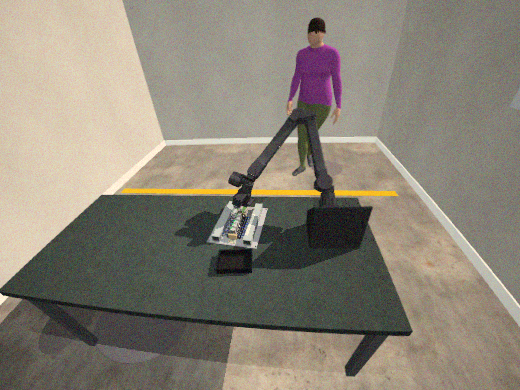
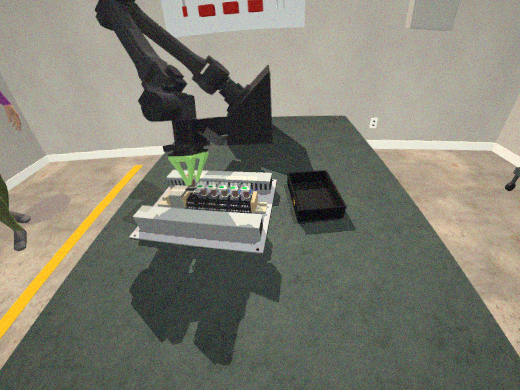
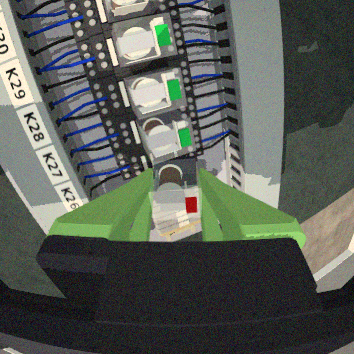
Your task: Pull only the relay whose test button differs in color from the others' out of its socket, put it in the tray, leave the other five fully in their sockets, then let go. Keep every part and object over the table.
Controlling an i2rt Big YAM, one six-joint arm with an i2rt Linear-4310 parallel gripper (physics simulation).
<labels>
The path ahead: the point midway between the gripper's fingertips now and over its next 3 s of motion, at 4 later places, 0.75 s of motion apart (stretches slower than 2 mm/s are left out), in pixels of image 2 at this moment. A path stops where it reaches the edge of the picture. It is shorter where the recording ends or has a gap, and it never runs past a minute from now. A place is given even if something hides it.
My gripper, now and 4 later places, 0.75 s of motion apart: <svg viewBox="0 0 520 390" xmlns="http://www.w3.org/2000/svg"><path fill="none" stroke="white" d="M192 183L191 152L211 138L278 133L318 131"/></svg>
</labels>
